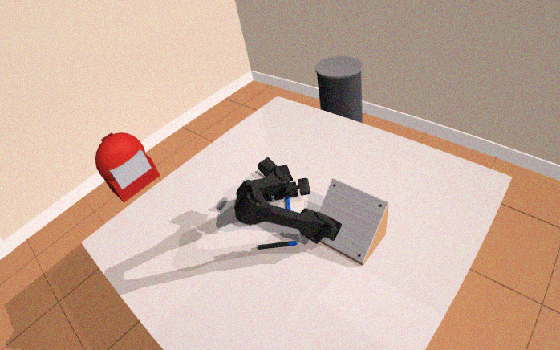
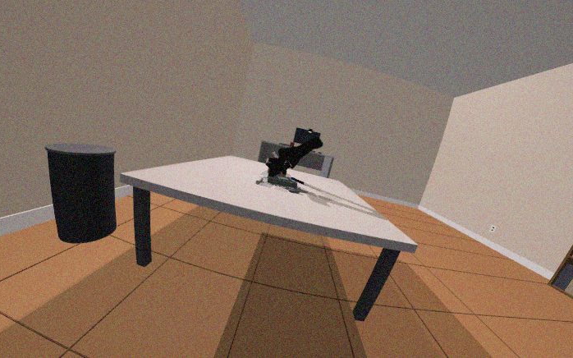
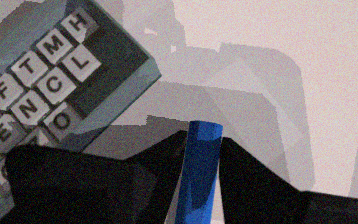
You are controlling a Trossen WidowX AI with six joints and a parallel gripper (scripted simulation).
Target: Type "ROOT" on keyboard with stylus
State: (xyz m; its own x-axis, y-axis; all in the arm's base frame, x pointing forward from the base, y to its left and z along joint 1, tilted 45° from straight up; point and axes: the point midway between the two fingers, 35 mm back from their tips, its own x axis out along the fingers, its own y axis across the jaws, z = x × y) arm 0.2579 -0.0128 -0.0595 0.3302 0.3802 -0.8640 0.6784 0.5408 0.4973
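The blue stylus lies 50 mm behind my gripper tip and 50 mm to the left of it. Also, from my gripper tip: grey object: 190 mm ahead, 190 mm to the left; white piece: 160 mm ahead, 30 mm to the right.
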